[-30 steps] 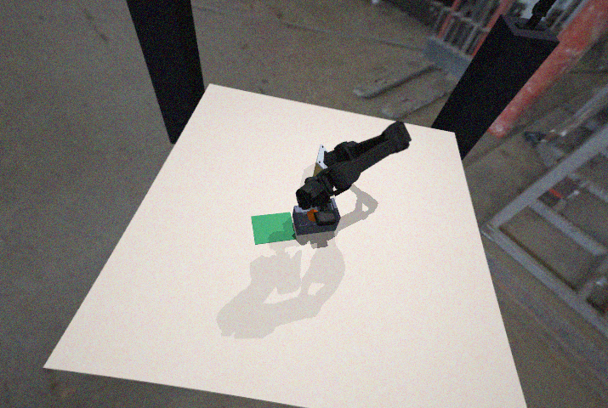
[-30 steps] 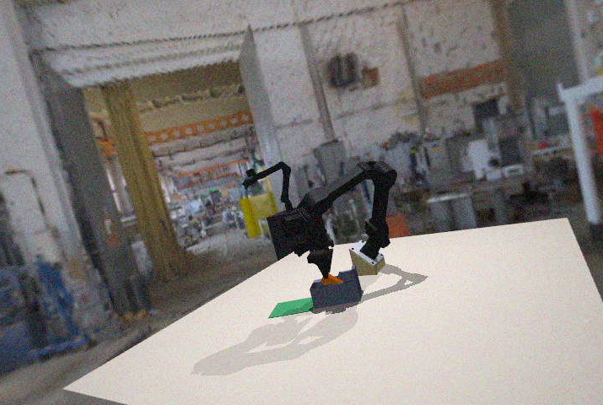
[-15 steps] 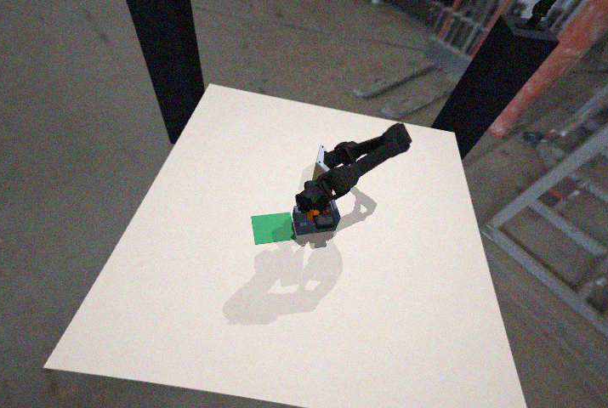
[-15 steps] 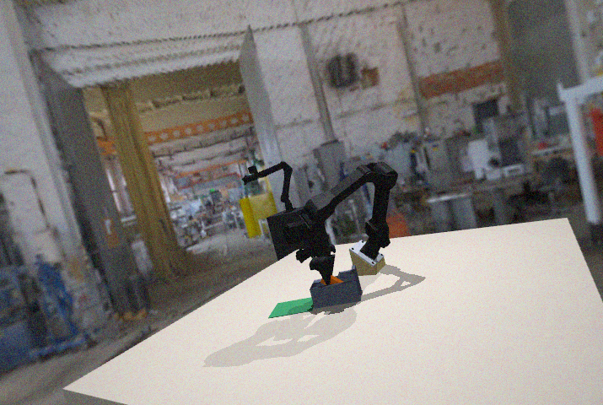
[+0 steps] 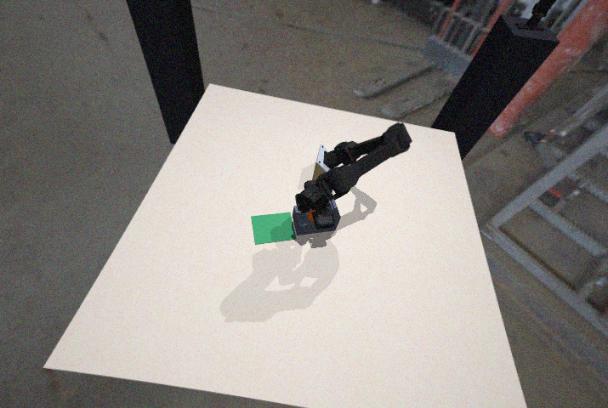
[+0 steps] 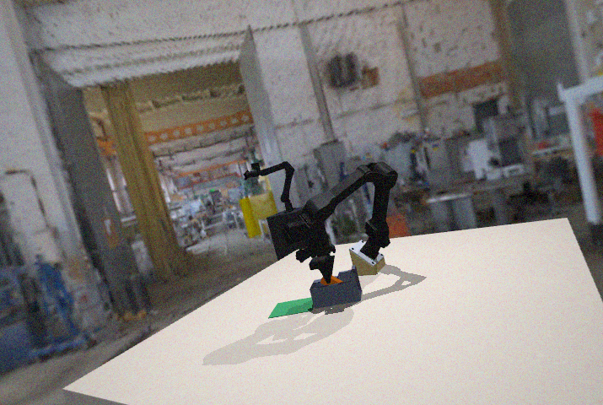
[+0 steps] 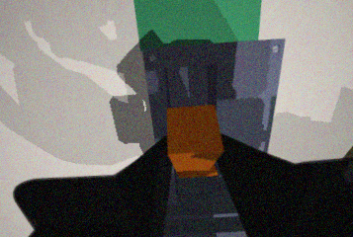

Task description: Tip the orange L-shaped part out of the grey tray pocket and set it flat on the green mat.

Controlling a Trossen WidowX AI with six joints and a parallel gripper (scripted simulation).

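The green mat lies 14 cm to the right of my gripper tip, 8 cm below it and 3 cm ahead of it. Also, from my gripper tip: orange L-shaped part (3 cm to the left, 3 cm below, 3 cm behind).
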